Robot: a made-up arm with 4 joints. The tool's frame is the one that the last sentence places.
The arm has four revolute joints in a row. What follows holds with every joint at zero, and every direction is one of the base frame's.
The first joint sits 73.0 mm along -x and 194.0 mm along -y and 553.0 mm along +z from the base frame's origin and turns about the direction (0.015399, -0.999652, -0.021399), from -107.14 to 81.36 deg.
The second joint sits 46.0 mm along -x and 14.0 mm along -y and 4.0 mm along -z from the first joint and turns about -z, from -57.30 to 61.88 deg.
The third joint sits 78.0 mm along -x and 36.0 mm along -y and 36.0 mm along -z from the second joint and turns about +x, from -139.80 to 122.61 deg.
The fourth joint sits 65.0 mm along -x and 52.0 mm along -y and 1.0 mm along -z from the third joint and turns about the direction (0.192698, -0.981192, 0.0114), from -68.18 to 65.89 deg.
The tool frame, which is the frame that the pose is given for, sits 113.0 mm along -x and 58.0 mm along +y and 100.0 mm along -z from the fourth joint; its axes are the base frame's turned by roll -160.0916, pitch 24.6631 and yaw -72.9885 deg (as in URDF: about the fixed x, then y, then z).
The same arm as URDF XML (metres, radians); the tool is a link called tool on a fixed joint. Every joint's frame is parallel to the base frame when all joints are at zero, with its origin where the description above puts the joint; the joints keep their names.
<robot name="arm">
<link name="base"/>
<link name="link1"/>
<link name="link2"/>
<link name="link3"/>
<link name="link4"/>
<link name="tool"/>
<joint name="joint 1" type="revolute"><parent link="base"/><child link="link1"/><origin xyz="-0.0730 -0.1940 0.5530"/><axis xyz="0.015399 -0.999652 -0.021399"/><limit lower="-1.8699" upper="1.4200"/></joint>
<joint name="joint 2" type="revolute"><parent link="link1"/><child link="link2"/><origin xyz="-0.0460 -0.0140 -0.0040"/><axis xyz="0 0 -1"/><limit lower="-1.0001" upper="1.0800"/></joint>
<joint name="joint 3" type="revolute"><parent link="link2"/><child link="link3"/><origin xyz="-0.0780 -0.0360 -0.0360"/><axis xyz="1 0 0"/><limit lower="-2.4400" upper="2.1399"/></joint>
<joint name="joint 4" type="revolute"><parent link="link3"/><child link="link4"/><origin xyz="-0.0650 -0.0520 -0.0010"/><axis xyz="0.192698 -0.981192 0.0114"/><limit lower="-1.1900" upper="1.1500"/></joint>
<joint name="tool_joint" type="fixed"><parent link="link4"/><child link="tool"/><origin xyz="-0.1130 0.0580 -0.1000" rpy="-2.7941 0.4305 -1.2739"/></joint>
</robot>

